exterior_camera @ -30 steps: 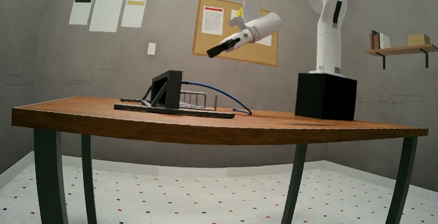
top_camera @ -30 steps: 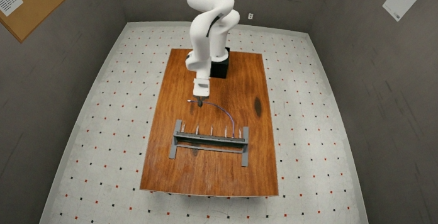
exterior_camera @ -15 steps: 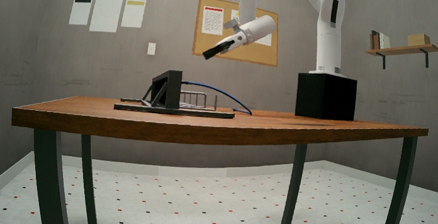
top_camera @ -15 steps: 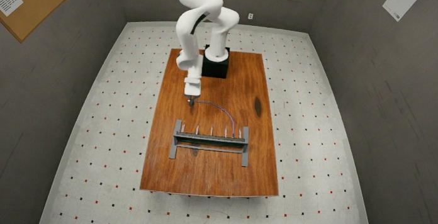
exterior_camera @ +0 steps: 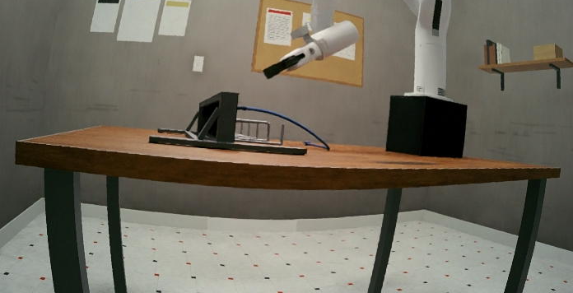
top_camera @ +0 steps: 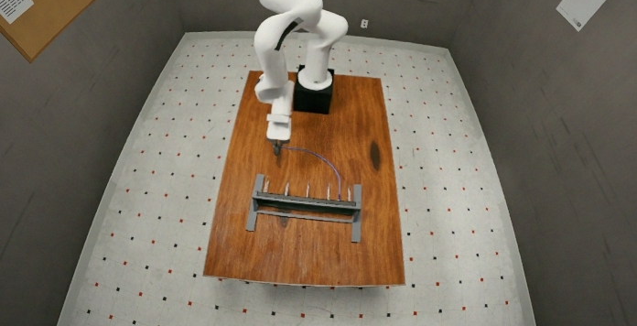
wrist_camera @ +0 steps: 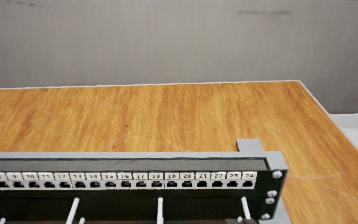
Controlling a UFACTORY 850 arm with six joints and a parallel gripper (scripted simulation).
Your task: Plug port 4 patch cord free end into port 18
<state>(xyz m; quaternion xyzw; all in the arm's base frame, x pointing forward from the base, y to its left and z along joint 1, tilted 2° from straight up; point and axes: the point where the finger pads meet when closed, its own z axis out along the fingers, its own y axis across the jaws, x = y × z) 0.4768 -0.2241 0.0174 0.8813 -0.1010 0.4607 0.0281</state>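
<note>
Now: the plug 200 mm below my hand, 150 mm behind it and 20 mm to the right of it.
</note>
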